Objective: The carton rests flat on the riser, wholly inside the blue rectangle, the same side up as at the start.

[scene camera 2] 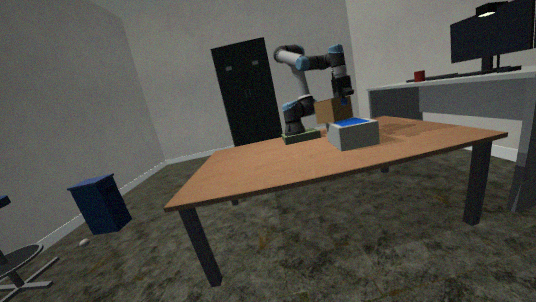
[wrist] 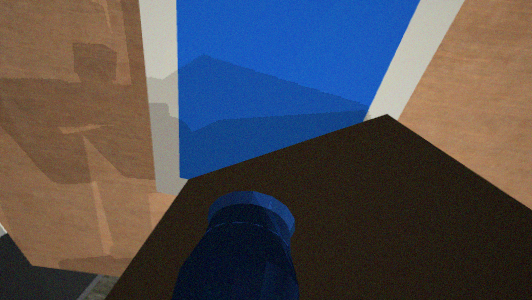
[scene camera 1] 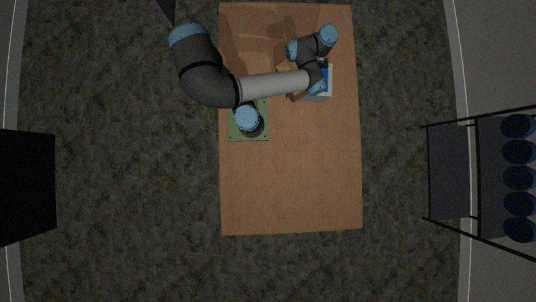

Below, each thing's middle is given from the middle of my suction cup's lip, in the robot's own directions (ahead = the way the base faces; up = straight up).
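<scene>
There's the carton (scene camera 2: 327,111), and it's 7 cm behind my suction cup, 3 cm to the right of it and 4 cm below it. The grey riser (scene camera 2: 357,132) is 4 cm ahead of my suction cup, 1 cm to the right of it and 16 cm below it.
</scene>
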